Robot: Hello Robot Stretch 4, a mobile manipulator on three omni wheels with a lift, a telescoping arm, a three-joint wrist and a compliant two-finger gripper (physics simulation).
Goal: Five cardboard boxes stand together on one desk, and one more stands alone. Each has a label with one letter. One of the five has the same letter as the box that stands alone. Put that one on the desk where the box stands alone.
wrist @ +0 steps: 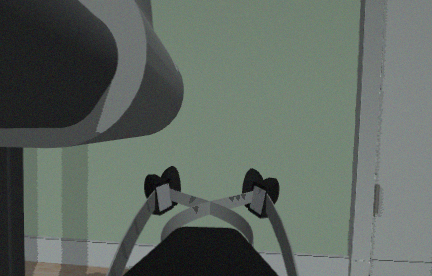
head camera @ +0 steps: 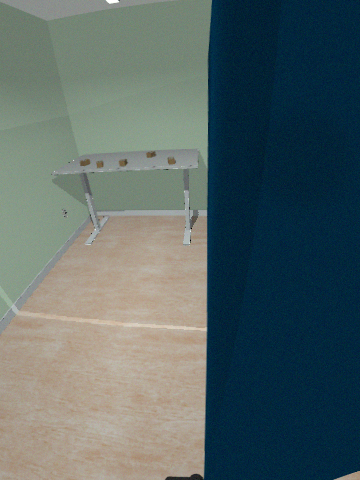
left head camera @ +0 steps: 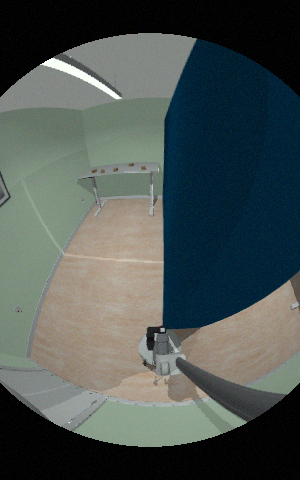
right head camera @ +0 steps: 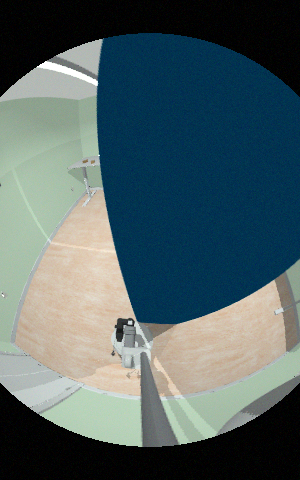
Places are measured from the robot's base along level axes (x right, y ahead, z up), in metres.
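Pixels of known places: gripper, fingertip midpoint: (wrist: 212, 183) (left head camera: 150, 365) (right head camera: 118, 356).
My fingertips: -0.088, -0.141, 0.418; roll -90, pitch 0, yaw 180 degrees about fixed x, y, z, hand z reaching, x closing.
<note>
Behind a point stands the place of what it marks, as x, y, z.
Several small brown cardboard boxes (head camera: 123, 162) {-0.659, 2.345, 0.959} (left head camera: 115, 169) {-0.659, 2.349, 0.949} (right head camera: 85, 161) {-1.115, 2.491, 0.936} stand spread out on a grey desk (head camera: 186, 155) {-0.028, 2.652, 0.922} (left head camera: 154, 167) {0.023, 2.432, 0.922} (right head camera: 76, 165) {-1.237, 2.330, 0.923} at the far wall. In the head camera view, the rightmost box (head camera: 171, 160) {-0.171, 2.309, 0.961} is near the desk's right end and another box (head camera: 151, 154) {-0.414, 2.640, 0.955} stands farther back. Their letters are too small to read. The lone box and its desk do not show. My gripper (wrist: 212, 183) {-0.088, -0.141, 0.418} is open and empty, far from the boxes, with a green wall beyond it in the wrist view.
A tall dark blue partition (head camera: 282, 240) {0.055, 0.206, 1.449} (left head camera: 225, 175) {0.042, 0.273, 1.475} (right head camera: 195, 175) {0.118, 0.201, 1.488} stands close on the right and hides much of the room. A green wall (head camera: 30, 200) {-1.574, 2.006, 0.750} runs along the left. Wooden floor (head camera: 115, 280) {-0.771, 1.691, -0.028} stretches between this wall and the partition to the desk. A grey door (wrist: 407, 125) {-0.684, -0.689, 0.492} shows in the wrist view.
</note>
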